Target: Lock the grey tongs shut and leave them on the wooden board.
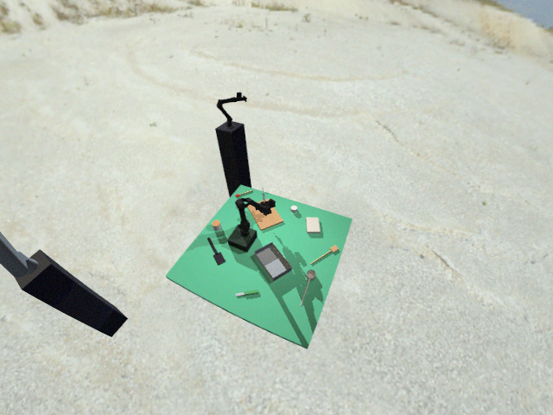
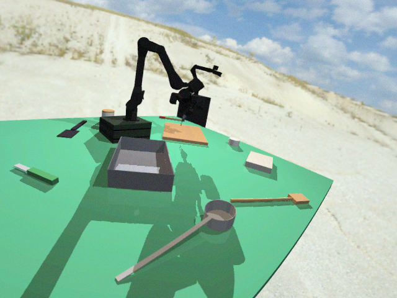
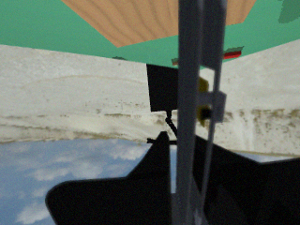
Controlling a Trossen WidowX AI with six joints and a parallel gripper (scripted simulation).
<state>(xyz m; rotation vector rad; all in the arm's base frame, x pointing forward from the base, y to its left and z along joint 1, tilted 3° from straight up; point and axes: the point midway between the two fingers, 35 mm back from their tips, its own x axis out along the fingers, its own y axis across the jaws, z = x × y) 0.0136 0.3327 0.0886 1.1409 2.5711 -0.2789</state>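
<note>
Right now my gripper tip is 30 mm short of the yellow mark, 40 mm to the left of it and 20 mm above it. Also, from my gripper tip: red-tipped stick 370 mm behind, 130 mm to the left, 170 mm below; then wooden board 170 mm below; then jar 320 mm behind, 370 mm to the right, 140 mm below.
</note>
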